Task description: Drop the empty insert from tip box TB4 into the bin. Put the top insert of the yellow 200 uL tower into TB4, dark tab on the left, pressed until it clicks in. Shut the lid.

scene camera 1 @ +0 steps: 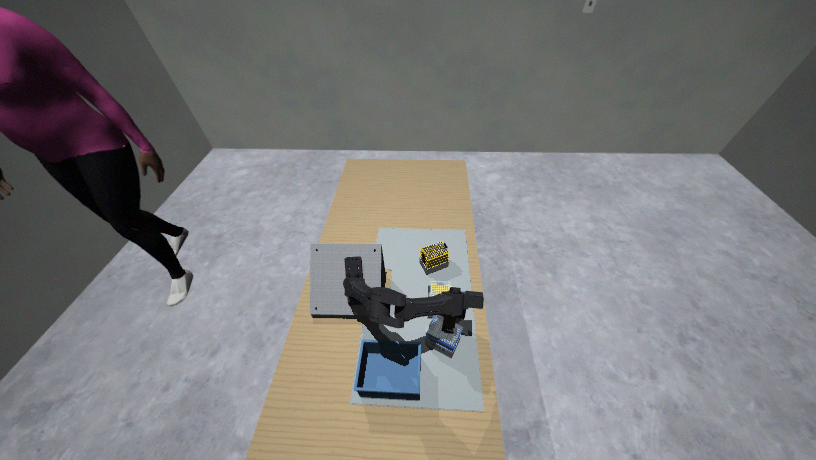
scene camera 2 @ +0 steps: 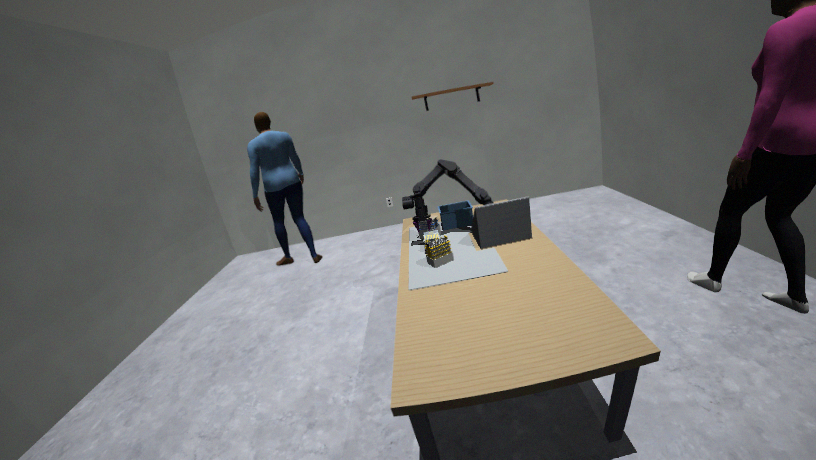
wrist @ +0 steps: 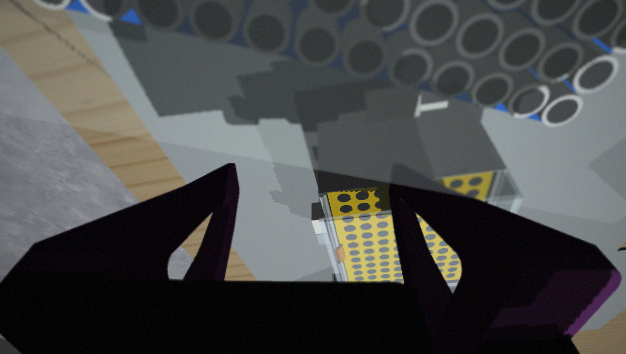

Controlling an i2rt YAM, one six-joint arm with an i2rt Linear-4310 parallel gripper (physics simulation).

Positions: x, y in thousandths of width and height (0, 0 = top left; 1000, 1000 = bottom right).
Scene:
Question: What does my gripper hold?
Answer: Nothing.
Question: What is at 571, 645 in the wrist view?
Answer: A clear lid.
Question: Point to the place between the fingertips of my gripper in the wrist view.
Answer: At 502, 499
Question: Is my gripper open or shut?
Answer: Open.

